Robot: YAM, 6 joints.
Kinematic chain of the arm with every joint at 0, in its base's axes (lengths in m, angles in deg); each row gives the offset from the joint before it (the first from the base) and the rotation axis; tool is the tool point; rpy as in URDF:
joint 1: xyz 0 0 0.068 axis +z
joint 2: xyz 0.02 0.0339 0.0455 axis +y
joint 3: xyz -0.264 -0.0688 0 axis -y
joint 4: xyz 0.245 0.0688 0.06 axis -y
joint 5: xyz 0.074 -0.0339 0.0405 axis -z
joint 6: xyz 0.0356 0 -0.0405 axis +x
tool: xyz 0 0 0 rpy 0 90 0
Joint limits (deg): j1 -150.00..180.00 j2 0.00..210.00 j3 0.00..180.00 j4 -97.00..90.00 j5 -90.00..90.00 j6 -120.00..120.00
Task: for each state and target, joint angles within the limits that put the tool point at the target. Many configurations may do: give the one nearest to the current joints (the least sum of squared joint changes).
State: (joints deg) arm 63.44 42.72 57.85 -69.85 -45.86 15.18
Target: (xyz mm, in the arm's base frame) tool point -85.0 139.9 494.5
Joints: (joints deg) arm 111.50 60.87 92.26 -48.59 -51.36 15.18
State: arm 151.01 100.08 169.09 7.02 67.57 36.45
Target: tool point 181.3 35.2 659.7
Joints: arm 179.87 79.15 180.00 28.03 90.00 36.45
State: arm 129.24 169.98 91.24 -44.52 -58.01 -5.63
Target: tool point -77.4 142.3 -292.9
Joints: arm 108.55 202.63 93.22 -36.44 -52.18 -5.63
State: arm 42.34 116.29 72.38 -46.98 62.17 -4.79
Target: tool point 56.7 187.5 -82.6
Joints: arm 81.58 154.80 53.65 -42.42 53.51 -4.79
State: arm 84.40 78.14 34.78 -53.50 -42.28 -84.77
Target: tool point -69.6 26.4 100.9
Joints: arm 135.94 77.81 13.42 -62.06 -55.74 -84.77
